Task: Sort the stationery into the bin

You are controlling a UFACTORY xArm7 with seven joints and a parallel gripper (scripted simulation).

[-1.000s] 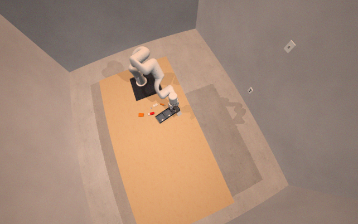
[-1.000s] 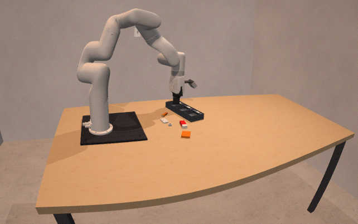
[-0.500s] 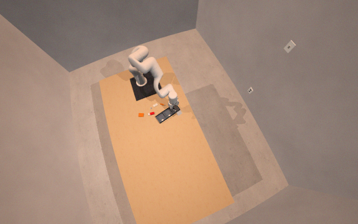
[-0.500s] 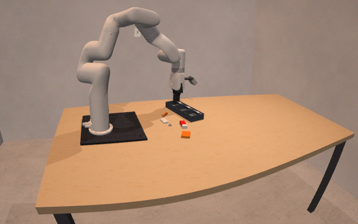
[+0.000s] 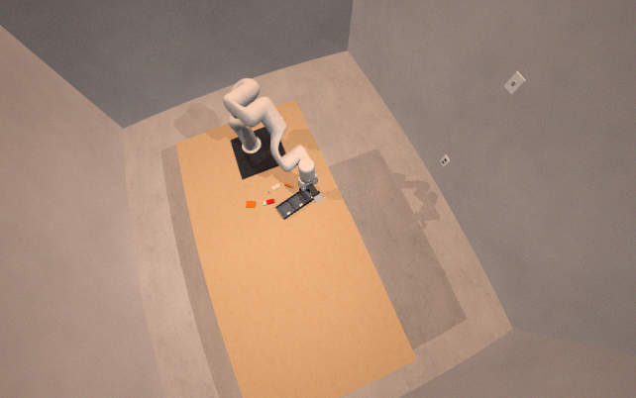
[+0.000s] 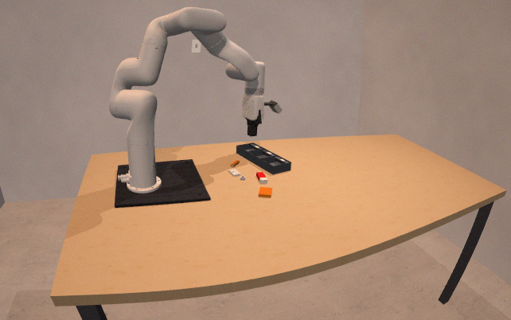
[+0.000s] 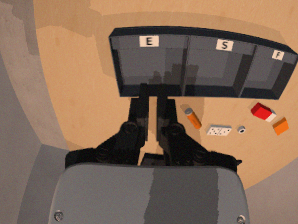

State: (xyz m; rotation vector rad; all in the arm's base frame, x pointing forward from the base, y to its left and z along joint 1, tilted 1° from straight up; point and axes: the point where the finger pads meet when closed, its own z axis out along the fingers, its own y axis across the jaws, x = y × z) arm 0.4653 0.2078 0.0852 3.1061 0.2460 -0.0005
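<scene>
The eraser lies 60 mm behind my hand, 240 mm to the right of it and 100 mm below it. Also, from my hand: dark bin tray: 10 mm ahead, 80 mm to the right, 90 mm below; then white flat piece: 130 mm behind, 160 mm to the right, 100 mm below; then orange stick: 100 mm behind, 90 mm to the right, 90 mm below.
</scene>
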